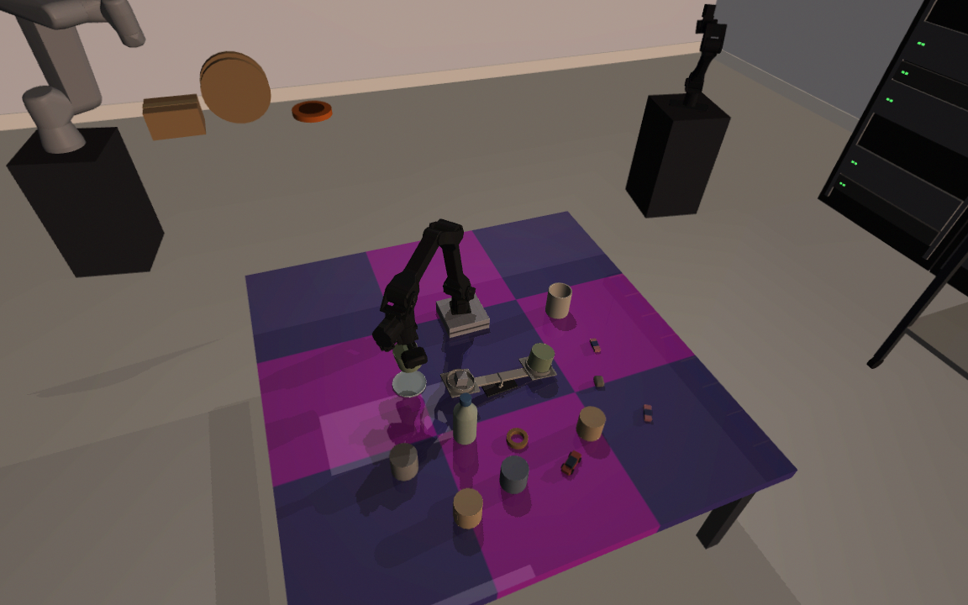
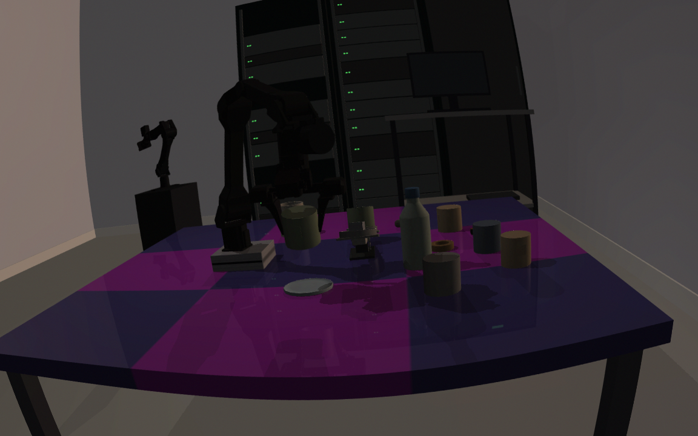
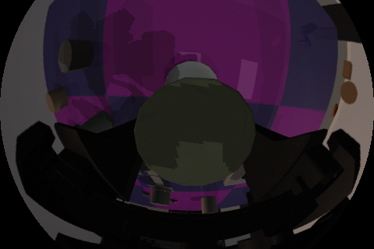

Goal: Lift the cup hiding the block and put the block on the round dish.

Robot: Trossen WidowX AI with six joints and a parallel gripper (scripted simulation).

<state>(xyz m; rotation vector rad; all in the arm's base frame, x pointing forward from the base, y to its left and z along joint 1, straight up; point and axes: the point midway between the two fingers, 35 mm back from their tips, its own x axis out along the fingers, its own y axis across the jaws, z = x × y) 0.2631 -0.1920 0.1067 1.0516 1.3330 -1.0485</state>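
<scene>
Now: gripper tip 7 cm short of the grey block, 14 cm to the right of it and 3 cm above it. From my gripper tip the other things lie so: bottle 20 cm ahead, 13 cm to the left; then round dish 11 cm below; then balance beam 5 cm ahead, 26 cm to the left, 8 cm below.
</scene>
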